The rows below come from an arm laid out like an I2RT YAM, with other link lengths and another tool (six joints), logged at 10 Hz.
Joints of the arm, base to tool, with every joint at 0 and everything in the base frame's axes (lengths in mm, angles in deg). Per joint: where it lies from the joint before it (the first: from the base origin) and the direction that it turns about. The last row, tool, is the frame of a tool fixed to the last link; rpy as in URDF.
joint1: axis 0 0 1 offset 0 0 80.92
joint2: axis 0 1 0 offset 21.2 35.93 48.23
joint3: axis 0 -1 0 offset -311.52 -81.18 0
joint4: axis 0 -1 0 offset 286.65 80.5 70.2
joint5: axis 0 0 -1 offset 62.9 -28.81 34.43
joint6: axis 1 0 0 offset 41.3 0 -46.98
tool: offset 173 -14 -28 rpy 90.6 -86.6 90
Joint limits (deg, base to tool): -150..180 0..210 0..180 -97..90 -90..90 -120..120
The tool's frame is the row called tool.
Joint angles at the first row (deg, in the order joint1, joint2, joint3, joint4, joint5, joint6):
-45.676 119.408 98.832 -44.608 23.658 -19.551
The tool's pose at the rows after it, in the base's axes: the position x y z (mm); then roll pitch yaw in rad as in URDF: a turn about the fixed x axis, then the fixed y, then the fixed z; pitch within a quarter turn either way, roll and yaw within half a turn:
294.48 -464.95 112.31 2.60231 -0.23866 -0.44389
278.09 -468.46 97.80 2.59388 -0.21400 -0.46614
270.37 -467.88 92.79 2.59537 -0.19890 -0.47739
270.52 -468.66 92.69 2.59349 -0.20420 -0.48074
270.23 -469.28 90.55 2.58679 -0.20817 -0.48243
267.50 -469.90 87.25 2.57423 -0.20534 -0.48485
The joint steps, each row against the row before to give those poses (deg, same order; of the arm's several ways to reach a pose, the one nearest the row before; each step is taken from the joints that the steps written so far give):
-1.242 0.575 -1.607 1.944 0.694 -0.043
-1.208 0.285 -2.520 1.768 0.944 -0.252
-0.487 0.022 -0.862 0.031 0.273 0.040
-0.029 -0.011 -0.101 0.327 0.061 0.193
0.043 -0.012 -0.628 0.917 0.333 0.106
0.000 0.002 -0.968 1.080 0.771 -0.022

